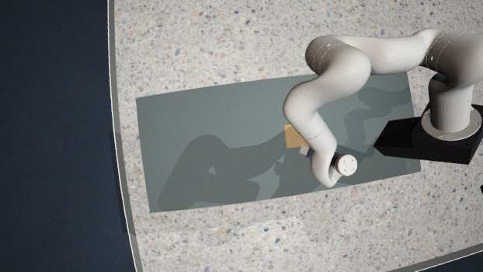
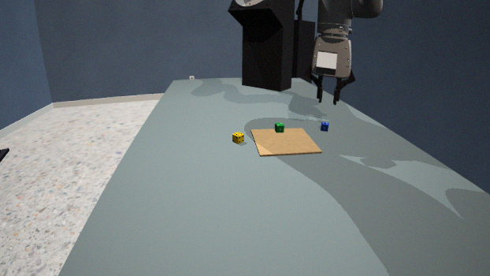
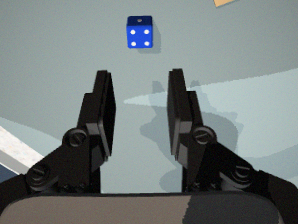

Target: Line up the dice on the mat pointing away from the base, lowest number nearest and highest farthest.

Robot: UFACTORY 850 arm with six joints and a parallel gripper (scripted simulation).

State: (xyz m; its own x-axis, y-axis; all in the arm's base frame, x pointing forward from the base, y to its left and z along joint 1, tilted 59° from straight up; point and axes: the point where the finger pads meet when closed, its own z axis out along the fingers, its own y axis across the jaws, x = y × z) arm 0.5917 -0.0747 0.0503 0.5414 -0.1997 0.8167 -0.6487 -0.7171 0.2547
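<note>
My hand is 9 cm above the blue die. Round my hand: tan mat 15 cm to the right, 10 cm below; yellow die 5 cm behind, 24 cm to the right, 9 cm below; green die 5 cm behind, 12 cm to the right, 8 cm below.
</note>
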